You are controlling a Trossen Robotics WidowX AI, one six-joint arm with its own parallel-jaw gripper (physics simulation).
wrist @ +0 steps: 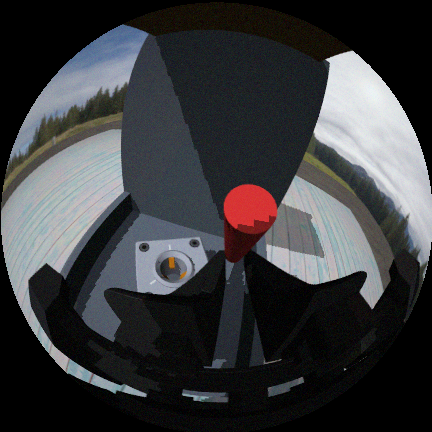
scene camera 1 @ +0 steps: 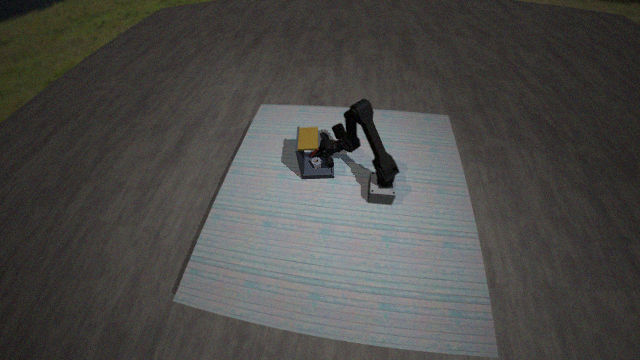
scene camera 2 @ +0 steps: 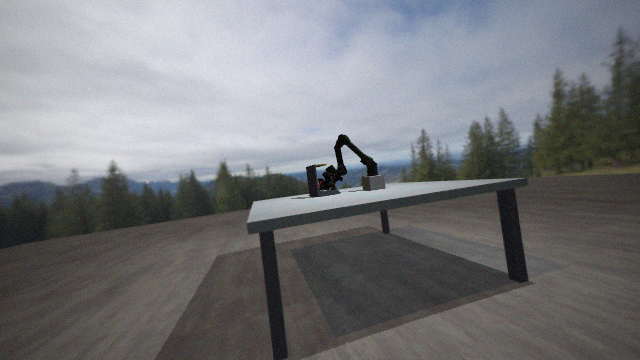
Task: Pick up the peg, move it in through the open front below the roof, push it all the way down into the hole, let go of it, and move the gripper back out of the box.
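Seen in the pictures: gripper, fingertip midpoint: (wrist: 234,255) (scene camera 1: 312,154); arm's base, origin of the base link: (scene camera 1: 384,182) (scene camera 2: 373,175).
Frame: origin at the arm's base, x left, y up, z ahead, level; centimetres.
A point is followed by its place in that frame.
The red peg (scene camera 1: 313,154) @[y -3.9, x -20.2, z 34.6 cm] (scene camera 2: 320,184) @[y -1.7, x -19.8, z 33.1 cm] (wrist: 250,207) is held between the fingertips of my gripper (scene camera 1: 318,154) @[y -5.3, x -21.2, z 35.2 cm] (wrist: 234,255) @[y -5.3, x -21.2, z 35.2 cm], which is shut on it. In the wrist view its round end faces the camera; its lower part is hidden by the fingers. The light square block (scene camera 1: 315,162) @[y -5.8, x -16.3, z 33.5 cm] (wrist: 145,257) @[y -6.1, x -15.5, z 33.1 cm] with the round hole (wrist: 172,268) @[y -7.9, x -17.2, z 34.0 cm] sits on the box floor (scene camera 1: 317,173) @[y -6.3, x -9.5, z 32.1 cm]. In the wrist view the hole, with orange marks inside, is left of the peg and apart from it. The yellow roof (scene camera 1: 308,139) @[y 12.5, x -15.3, z 35.1 cm] (scene camera 2: 320,165) @[y 11.6, x -9.7, z 35.4 cm] (wrist: 240,17) is above; the fingers are at the open front.
The box's dark back wall (scene camera 2: 312,181) @[y 1.3, x -15.1, z 40.8 cm] (wrist: 260,110) @[y 3.9, x -20.0, z 40.0 cm] stands beyond the peg. A low dark rim (wrist: 100,245) @[y -8.4, x -9.6, z 33.1 cm] edges the box floor. The arm's grey base block (scene camera 1: 382,194) @[y -1.0, x 6.0, z 1.7 cm] (scene camera 2: 373,182) @[y -4.6, x 5.8, z 4.5 cm] stands on the striped table top (scene camera 1: 325,260) @[y -9.9, x 33.4, z 26.9 cm], to the box's right in both scene views.
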